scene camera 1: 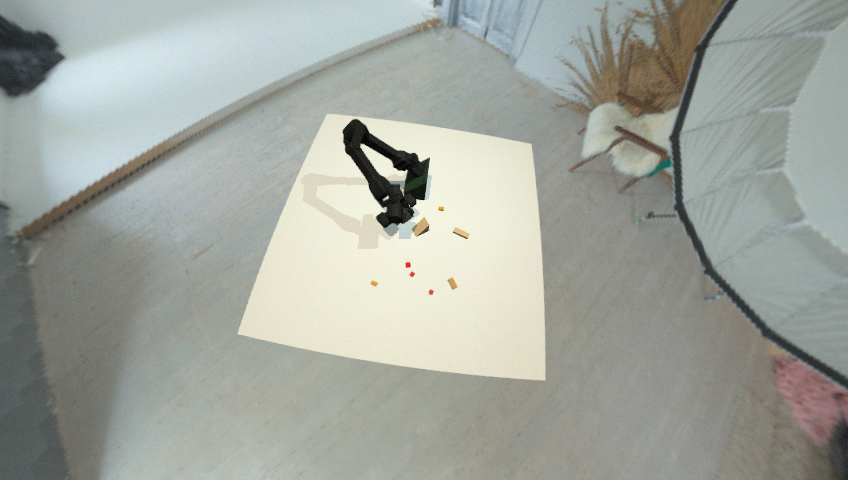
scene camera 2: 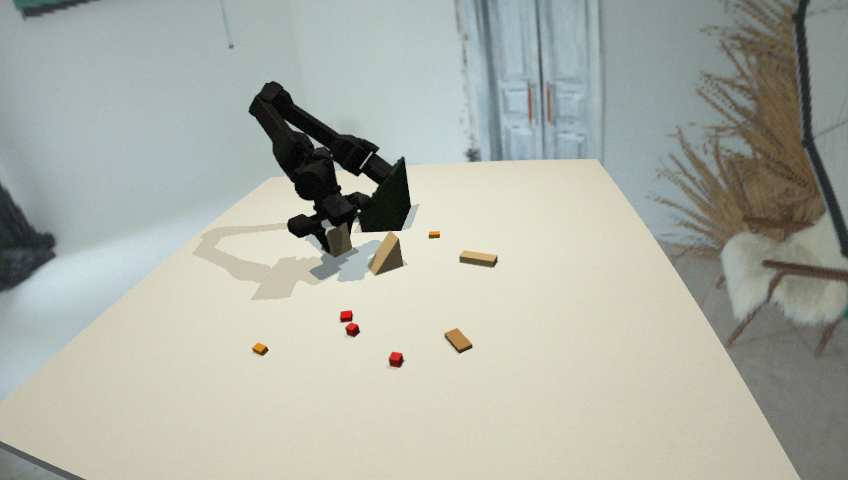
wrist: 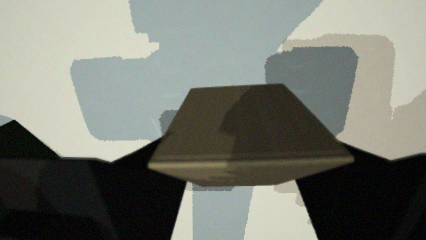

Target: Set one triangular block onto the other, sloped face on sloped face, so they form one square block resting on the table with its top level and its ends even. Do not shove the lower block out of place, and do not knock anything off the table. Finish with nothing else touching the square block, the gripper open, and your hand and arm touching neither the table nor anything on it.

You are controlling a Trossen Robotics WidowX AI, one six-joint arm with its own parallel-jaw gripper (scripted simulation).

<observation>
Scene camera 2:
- my gripper: 338, 248
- tan triangular block: 388, 256
</observation>
